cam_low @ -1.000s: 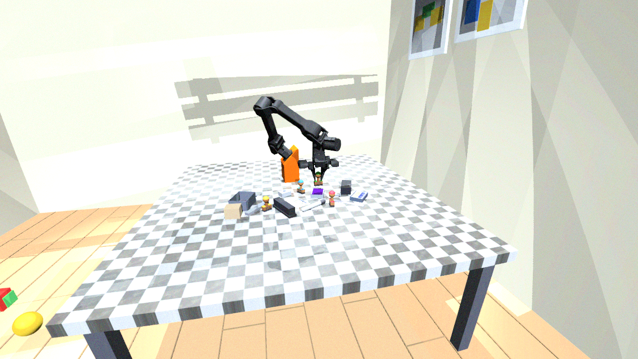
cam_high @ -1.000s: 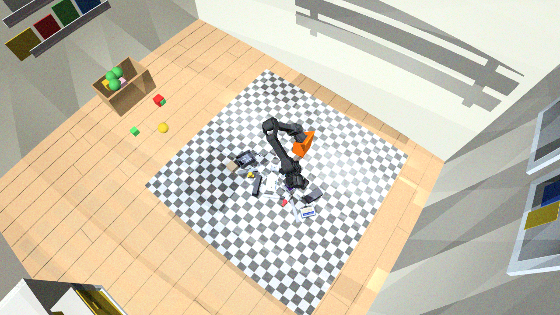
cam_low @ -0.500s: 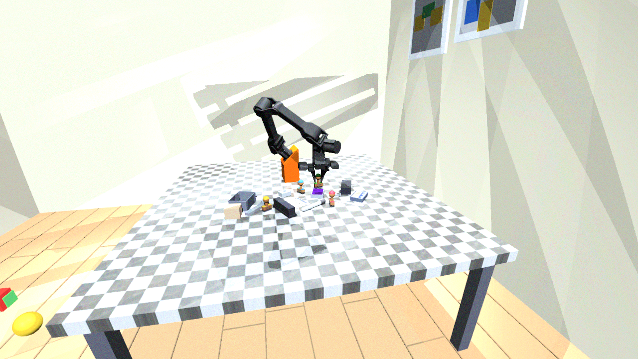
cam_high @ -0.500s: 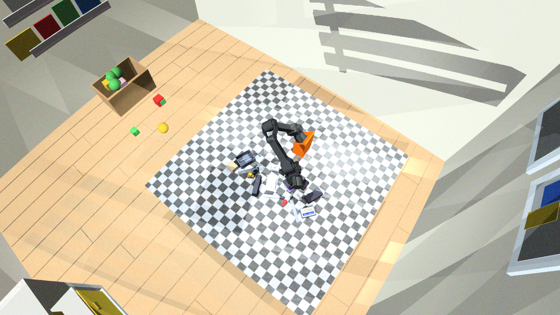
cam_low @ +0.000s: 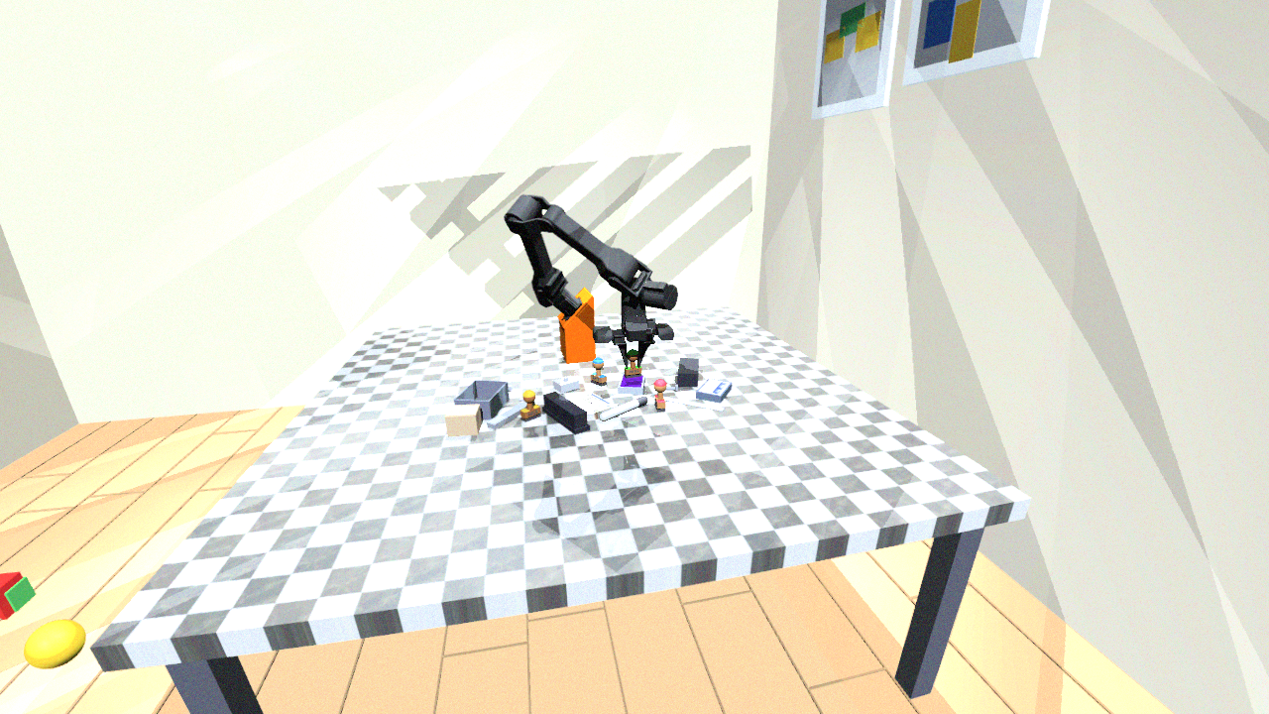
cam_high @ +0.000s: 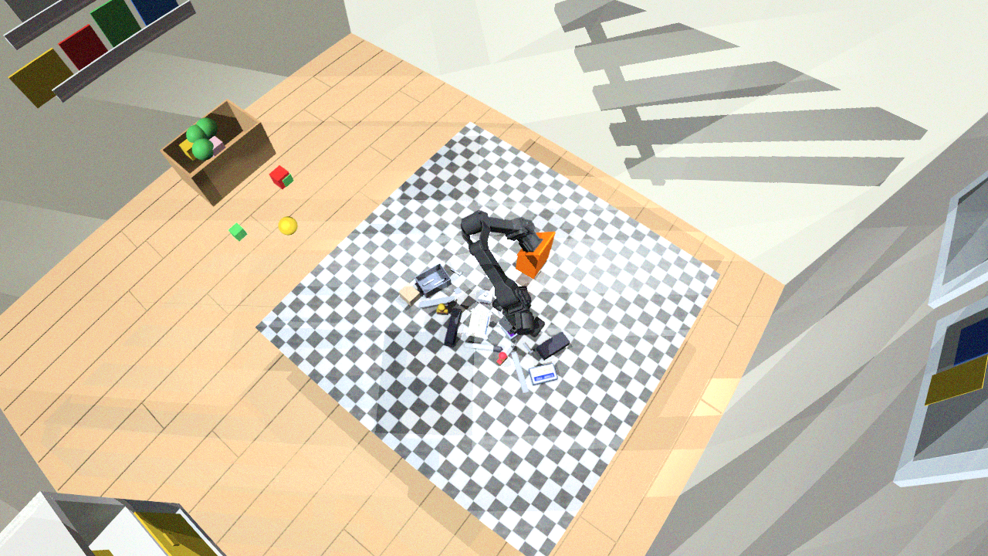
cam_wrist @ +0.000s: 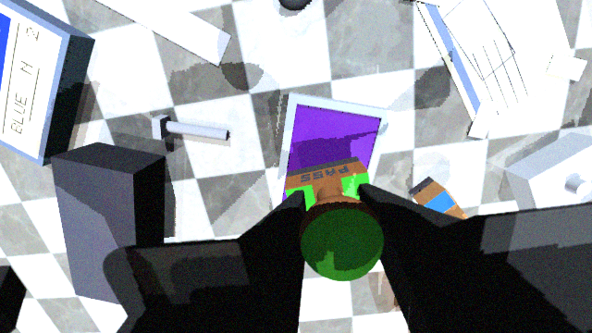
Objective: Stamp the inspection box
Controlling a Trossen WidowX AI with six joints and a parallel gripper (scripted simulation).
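Right now the ink pad is 50 mm below my gripper tip. The rest, counted from my gripper tip: blue-knobbed stamp (80 mm to the right, 40 mm behind, 30 mm below); white marker (120 mm ahead, 40 mm below, 30 mm to the right); green-knobbed stamp (right at my gripper tip).
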